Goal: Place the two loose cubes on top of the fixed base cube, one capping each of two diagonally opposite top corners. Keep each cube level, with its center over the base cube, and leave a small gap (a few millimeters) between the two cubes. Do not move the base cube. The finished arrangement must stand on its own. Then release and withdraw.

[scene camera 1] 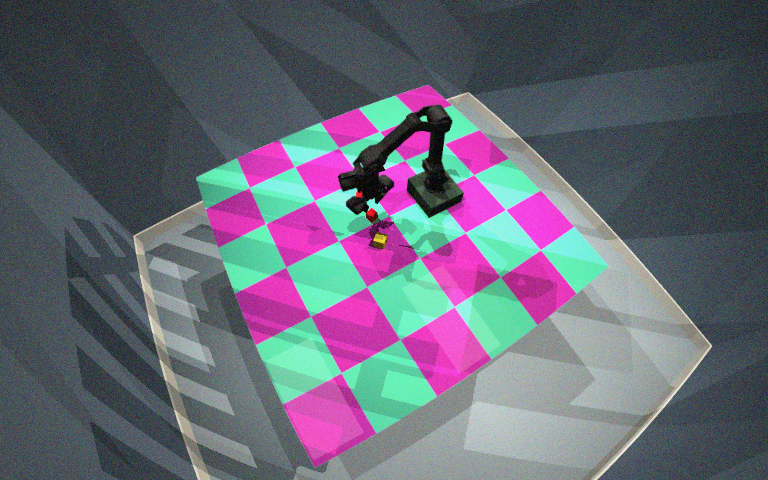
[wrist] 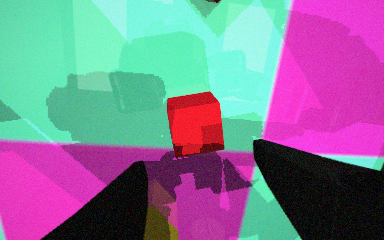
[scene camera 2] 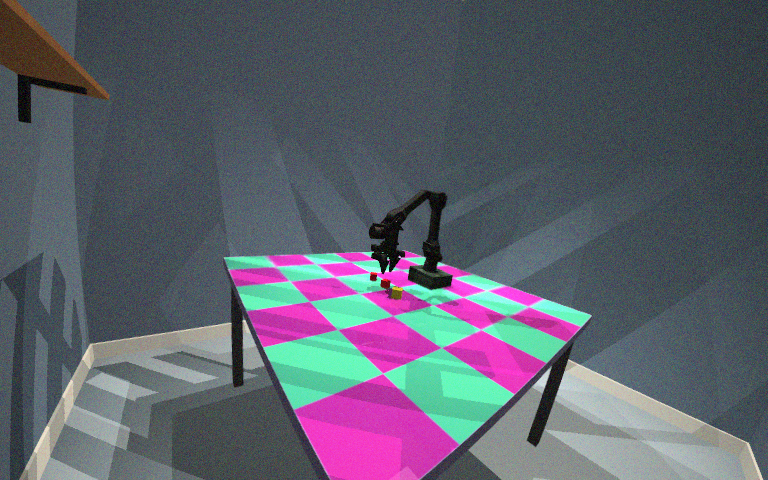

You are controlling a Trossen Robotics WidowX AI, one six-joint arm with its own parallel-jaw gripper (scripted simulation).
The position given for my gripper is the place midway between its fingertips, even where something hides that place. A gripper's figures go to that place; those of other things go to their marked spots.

Scene:
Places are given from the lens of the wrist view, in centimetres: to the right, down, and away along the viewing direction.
my gripper (wrist: 200,158): 0, 2, 11
red cube (wrist: 195,121): 0, 0, 14

